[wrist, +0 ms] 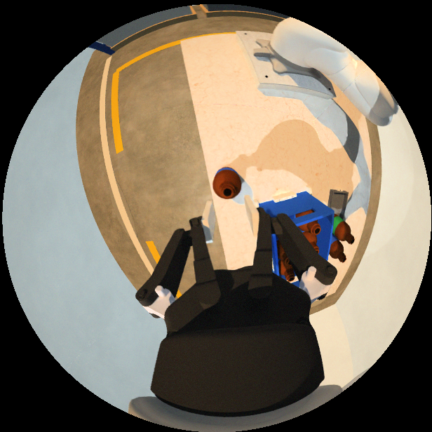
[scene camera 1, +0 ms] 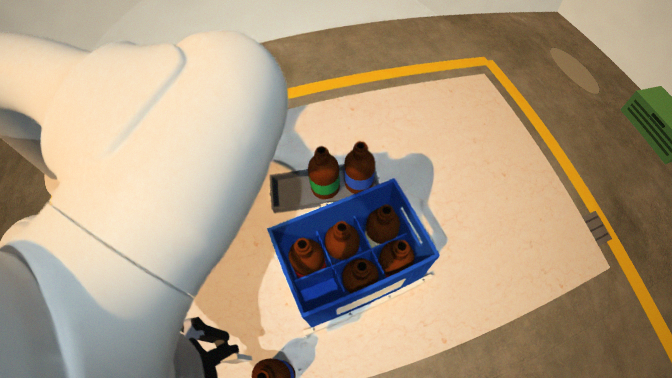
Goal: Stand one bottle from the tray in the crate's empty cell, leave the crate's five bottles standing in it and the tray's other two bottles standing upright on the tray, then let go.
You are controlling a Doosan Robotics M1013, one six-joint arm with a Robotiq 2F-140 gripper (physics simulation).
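Frame: origin at the arm's base, x down, y right, z back, level; millimetres.
Where they show: gripper, fingertip midpoint: (scene camera 1: 246,377).
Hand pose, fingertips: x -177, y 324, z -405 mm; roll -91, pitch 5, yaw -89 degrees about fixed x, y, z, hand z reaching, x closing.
After its pixels a point has its place.
The blue crate (scene camera 1: 320,316) @[x -48, y 246, z -541 mm] (wrist: 320,209) holds five upright brown bottles; its front left cell (scene camera 1: 319,290) @[x 56, y 170, z -558 mm] is empty in the scene view. The grey tray (scene camera 1: 274,192) @[x 59, y -116, z -534 mm] (wrist: 338,198) behind it bears an upright green-banded bottle (scene camera 1: 324,172) @[x -50, y -56, z -658 mm] (wrist: 343,231) and an upright blue-banded bottle (scene camera 1: 359,167) @[x -50, y -39, z -737 mm] (wrist: 338,250). Another blue-banded bottle (scene camera 1: 274,370) @[x -53, y 319, z -424 mm] (wrist: 227,183) stands upright on the table, apart from the crate and cut off by the scene view's bottom edge. My gripper (scene camera 1: 234,351) (wrist: 229,206) is partly open and empty, its fingertips beside that bottle and apart from it.
My white arm (scene camera 1: 165,125) @[x -582, y 232, z -509 mm] (wrist: 340,65) covers the left of the scene view. The loose bottle is near the edge of the pale table top (scene camera 1: 500,200) @[x 64, y 131, z -1098 mm] (wrist: 225,125). A thin pale strip (scene camera 1: 370,303) @[x 34, y 243, z -651 mm] lies along the crate's front. A green box (scene camera 1: 655,117) is far right.
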